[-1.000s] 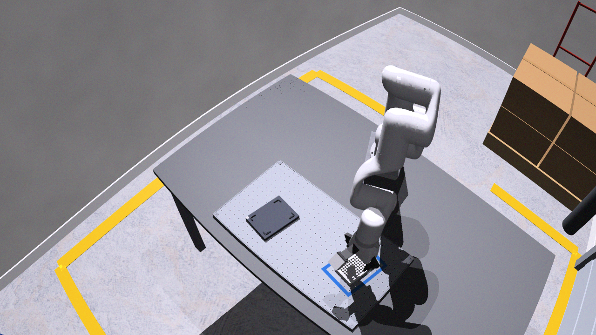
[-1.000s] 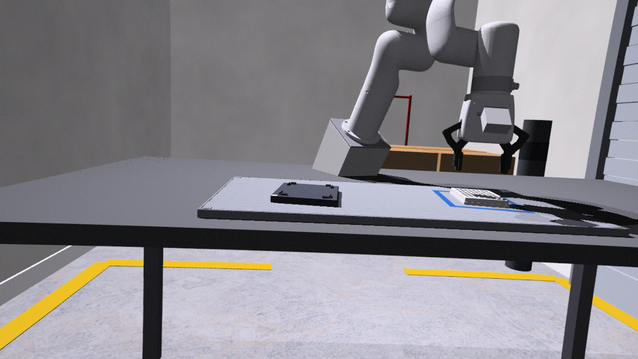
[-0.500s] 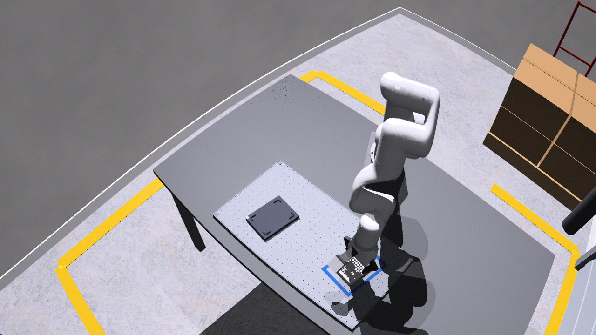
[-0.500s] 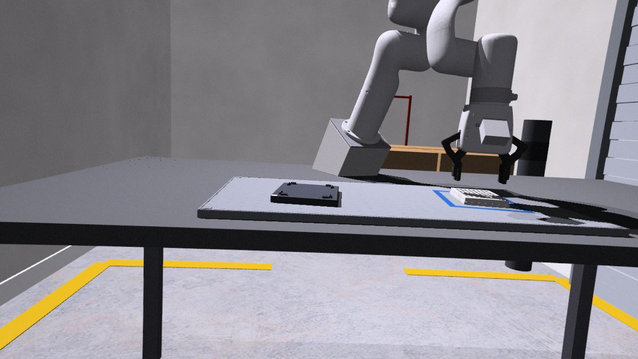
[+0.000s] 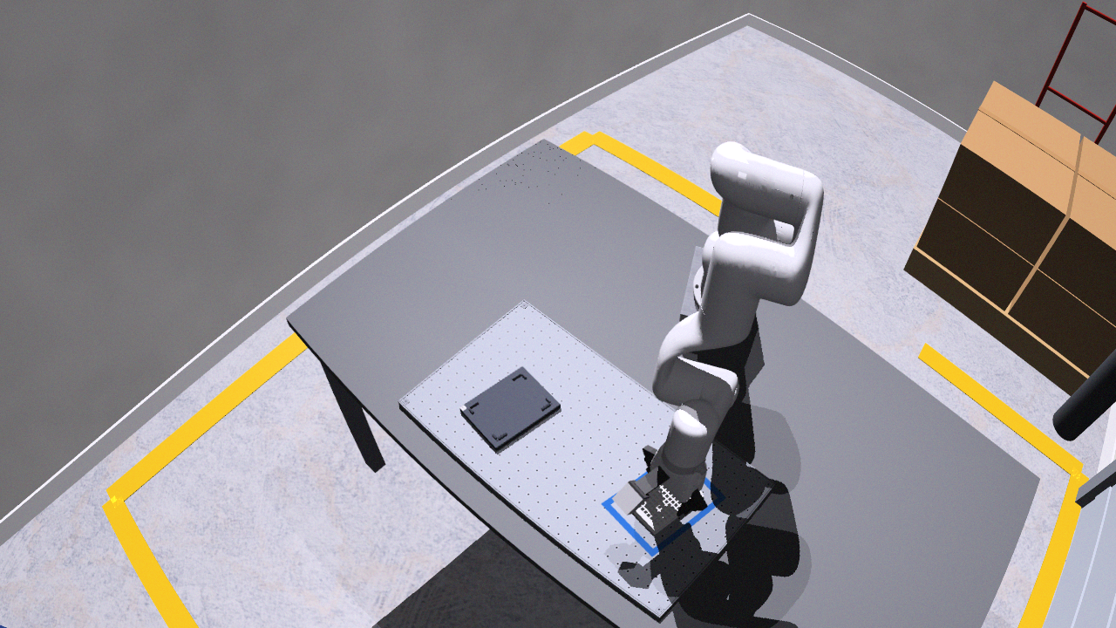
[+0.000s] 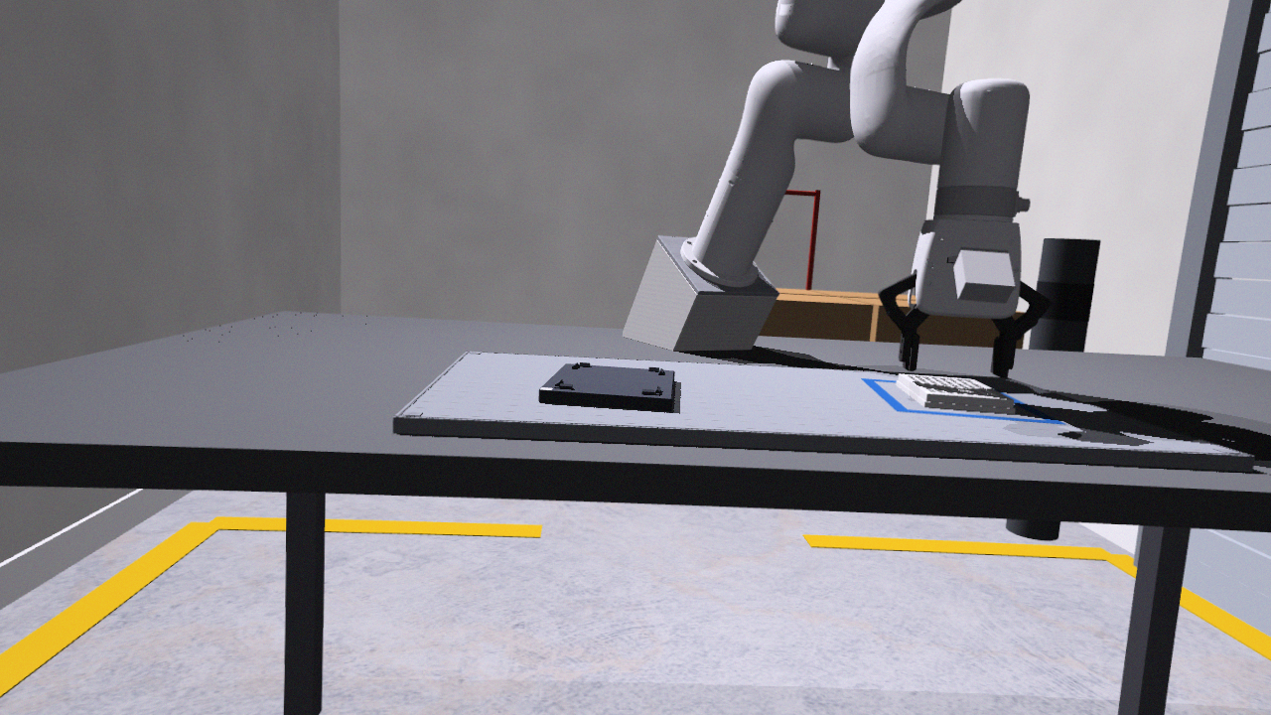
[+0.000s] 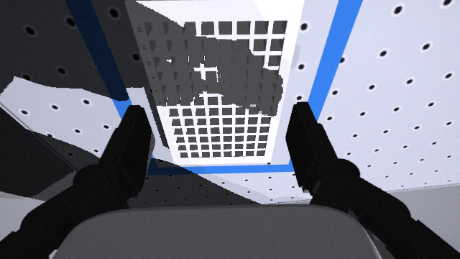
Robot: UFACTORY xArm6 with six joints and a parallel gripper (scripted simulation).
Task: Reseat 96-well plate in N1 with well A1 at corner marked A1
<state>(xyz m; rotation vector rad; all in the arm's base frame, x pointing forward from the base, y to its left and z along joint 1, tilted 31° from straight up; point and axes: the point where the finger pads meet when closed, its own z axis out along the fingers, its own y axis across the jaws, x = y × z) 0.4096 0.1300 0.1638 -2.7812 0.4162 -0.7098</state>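
Right now the white 96-well plate is 30 mm below my hand. Also, from my hand: A1 label (80 mm ahead, 440 mm to the right, 30 mm below); plate nest N1 (20 mm ahead, 370 mm to the right, 30 mm below).
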